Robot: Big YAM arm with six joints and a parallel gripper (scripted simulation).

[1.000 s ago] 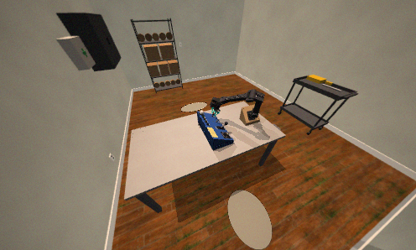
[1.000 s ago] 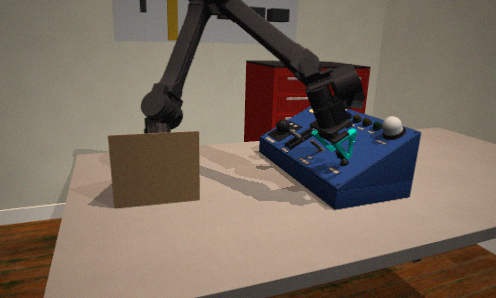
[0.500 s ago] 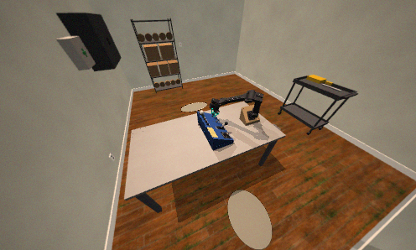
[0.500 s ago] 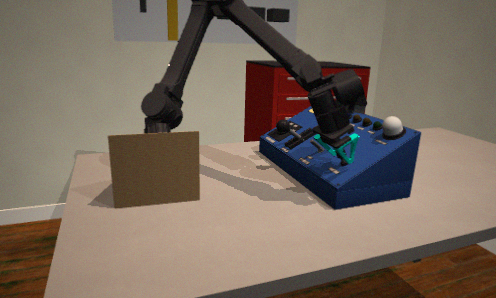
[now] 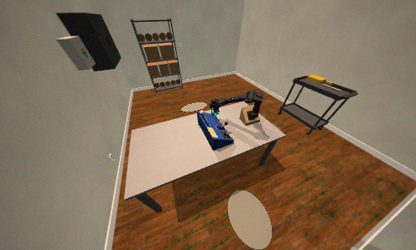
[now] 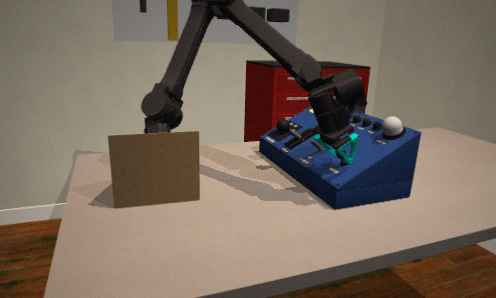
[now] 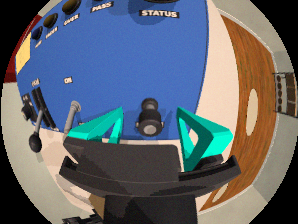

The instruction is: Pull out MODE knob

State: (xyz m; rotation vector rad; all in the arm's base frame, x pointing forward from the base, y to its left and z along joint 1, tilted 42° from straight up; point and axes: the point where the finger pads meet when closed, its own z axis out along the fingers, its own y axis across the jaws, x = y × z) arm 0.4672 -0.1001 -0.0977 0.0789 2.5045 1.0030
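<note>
My hand is right at the black knob. Also, from my hand: black lever (240 mm to the left, 50 mm behind, 10 mm above); toggle (120 mm to the left, 20 mm behind, 10 mm below); blue sloped console (190 mm to the left, 20 mm below, 10 mm ahead).
</note>
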